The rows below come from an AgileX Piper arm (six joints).
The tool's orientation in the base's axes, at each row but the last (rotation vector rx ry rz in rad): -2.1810 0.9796 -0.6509; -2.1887 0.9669 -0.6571; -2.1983 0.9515 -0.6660; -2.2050 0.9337 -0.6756; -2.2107 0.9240 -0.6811; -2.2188 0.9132 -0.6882; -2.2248 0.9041 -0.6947
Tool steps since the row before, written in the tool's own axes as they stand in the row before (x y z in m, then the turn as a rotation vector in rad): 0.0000 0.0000 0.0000 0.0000 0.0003 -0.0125; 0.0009 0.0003 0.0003 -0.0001 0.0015 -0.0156; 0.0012 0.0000 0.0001 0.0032 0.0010 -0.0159; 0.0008 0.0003 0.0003 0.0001 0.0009 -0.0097; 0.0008 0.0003 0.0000 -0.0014 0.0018 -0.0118; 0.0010 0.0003 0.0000 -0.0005 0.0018 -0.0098; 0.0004 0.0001 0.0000 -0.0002 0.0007 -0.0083
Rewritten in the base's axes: 0.0000 0.0000 0.0000 -0.0083 -0.0046 0.0081; 0.0006 -0.0007 -0.0003 -0.0110 -0.0063 0.0093; 0.0008 -0.0009 0.0002 -0.0090 -0.0086 0.0105; 0.0006 -0.0007 -0.0003 -0.0067 -0.0040 0.0058; 0.0004 -0.0008 0.0000 -0.0094 -0.0041 0.0062; 0.0005 -0.0009 0.0000 -0.0075 -0.0041 0.0051; 0.0002 -0.0004 0.0000 -0.0059 -0.0032 0.0049
